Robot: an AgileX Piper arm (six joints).
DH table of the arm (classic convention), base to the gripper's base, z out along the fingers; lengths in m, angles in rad. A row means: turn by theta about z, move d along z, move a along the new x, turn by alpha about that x. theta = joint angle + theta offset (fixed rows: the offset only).
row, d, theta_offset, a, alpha
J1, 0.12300, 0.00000, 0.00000, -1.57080
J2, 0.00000, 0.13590, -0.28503, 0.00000
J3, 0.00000, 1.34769, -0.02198, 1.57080
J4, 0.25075, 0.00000, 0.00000, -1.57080
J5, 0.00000, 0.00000, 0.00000, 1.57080
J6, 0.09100, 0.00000, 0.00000, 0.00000
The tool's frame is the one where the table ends.
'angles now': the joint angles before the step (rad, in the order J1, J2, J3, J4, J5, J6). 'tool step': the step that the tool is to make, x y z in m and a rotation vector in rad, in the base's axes. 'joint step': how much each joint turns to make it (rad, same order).
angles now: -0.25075 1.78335 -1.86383 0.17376 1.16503 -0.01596
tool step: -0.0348 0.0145 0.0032 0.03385 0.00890 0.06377
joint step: 0.00015 -0.13405 0.16314 0.06548 0.00013 -0.06470
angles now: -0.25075 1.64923 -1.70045 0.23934 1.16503 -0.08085
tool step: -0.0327 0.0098 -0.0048 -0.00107 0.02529 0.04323
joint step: -0.00010 -0.11805 0.15359 0.01744 -0.00017 -0.04933
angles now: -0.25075 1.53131 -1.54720 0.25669 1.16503 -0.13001
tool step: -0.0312 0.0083 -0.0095 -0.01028 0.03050 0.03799
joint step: 0.00016 -0.10887 0.14628 0.00314 -0.00006 -0.04411
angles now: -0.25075 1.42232 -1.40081 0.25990 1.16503 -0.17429
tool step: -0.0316 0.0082 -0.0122 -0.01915 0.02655 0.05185
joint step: 0.00012 -0.10929 0.14431 0.00089 0.00004 -0.05955
